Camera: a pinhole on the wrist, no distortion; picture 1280 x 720 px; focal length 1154.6 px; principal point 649.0 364.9 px. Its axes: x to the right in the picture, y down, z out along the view. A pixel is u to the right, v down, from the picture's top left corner.
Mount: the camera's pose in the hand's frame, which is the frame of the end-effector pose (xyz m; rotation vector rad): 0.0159 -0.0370 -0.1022 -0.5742 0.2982 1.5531
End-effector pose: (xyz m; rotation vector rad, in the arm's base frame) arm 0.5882 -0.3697 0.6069 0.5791 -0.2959 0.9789
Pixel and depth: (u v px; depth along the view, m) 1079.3 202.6 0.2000
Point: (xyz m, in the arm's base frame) 0.4821 -0.3240 0.6795
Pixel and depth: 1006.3 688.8 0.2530
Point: 0.4059 -0.4036 0.6570
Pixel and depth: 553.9 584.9 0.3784
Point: 0.4194 -0.5273 0.7676
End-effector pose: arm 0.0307 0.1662 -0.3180 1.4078 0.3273 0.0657
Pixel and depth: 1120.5 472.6 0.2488
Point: 0.0235 0.1381 -0.1302
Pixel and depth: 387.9 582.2 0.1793
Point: 0.0034 0.0968 -0.2820
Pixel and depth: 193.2 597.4 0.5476
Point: -0.0250 -0.3022 -0.1710
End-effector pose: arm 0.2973 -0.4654 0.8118 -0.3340 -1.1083 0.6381
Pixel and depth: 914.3 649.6 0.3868
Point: 0.0392 -0.3845 0.6474
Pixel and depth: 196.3 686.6 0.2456
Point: 0.1385 -0.5312 0.8009
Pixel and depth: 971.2 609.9 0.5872
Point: -0.1419 -0.3022 0.5634
